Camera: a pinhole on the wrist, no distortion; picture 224 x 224 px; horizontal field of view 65.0 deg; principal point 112.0 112.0 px. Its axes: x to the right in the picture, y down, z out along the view. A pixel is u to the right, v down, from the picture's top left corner.
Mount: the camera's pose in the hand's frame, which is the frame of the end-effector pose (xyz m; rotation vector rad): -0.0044 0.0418 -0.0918 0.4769 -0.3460 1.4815
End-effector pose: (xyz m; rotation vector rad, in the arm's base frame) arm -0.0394 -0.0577 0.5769 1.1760 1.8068 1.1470
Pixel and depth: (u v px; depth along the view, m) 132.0 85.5 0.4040
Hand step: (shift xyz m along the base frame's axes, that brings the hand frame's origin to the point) 0.1678 0.1385 -0.2240
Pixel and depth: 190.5 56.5 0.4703
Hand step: 0.2807 0.2954 -0.1835
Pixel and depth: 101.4 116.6 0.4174
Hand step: 0.1577 0.0496 -0.2729
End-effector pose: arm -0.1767 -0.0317 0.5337 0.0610 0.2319 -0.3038
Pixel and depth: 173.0 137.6 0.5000
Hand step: 0.0467 -0.0883 0.4257
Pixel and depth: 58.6 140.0 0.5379
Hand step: -0.1072 -0.3607 0.2945
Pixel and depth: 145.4 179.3 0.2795
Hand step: -0.0573 -0.0405 0.1995
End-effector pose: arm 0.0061 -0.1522 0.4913 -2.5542 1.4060 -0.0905
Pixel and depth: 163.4 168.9 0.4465
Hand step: 0.0568 0.1881 -0.3400
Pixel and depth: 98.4 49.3 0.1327
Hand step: 0.0587 -0.0225 -0.0073
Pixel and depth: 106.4 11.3 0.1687
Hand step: 0.1039 -0.0535 -0.0347
